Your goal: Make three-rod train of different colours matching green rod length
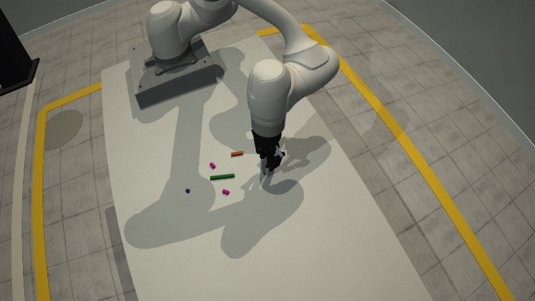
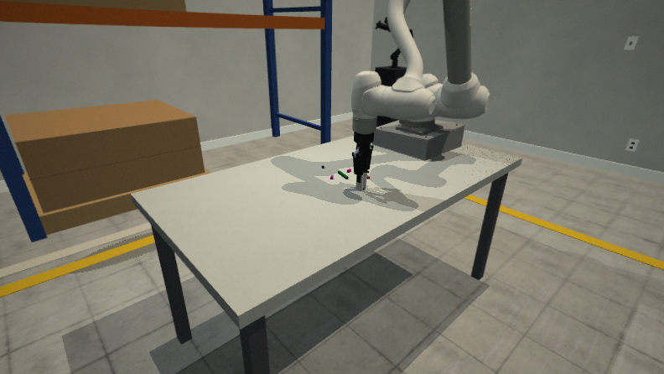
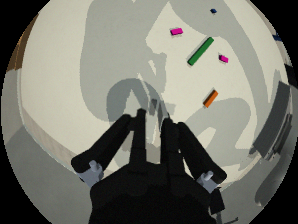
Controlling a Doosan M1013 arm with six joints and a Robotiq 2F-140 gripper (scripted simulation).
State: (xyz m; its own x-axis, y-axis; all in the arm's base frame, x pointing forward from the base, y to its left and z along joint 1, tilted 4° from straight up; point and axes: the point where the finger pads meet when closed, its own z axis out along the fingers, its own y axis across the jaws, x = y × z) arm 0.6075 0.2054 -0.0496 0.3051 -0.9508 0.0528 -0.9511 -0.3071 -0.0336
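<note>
Right now the grey rod is 30 mm below my hand. Round my hand: green rod: 150 mm to the right, 30 mm below, 30 mm behind; then orange rod: 100 mm behind, 70 mm to the right, 30 mm below; then small blue rod: 270 mm to the right, 30 mm below, 10 mm behind.
</note>
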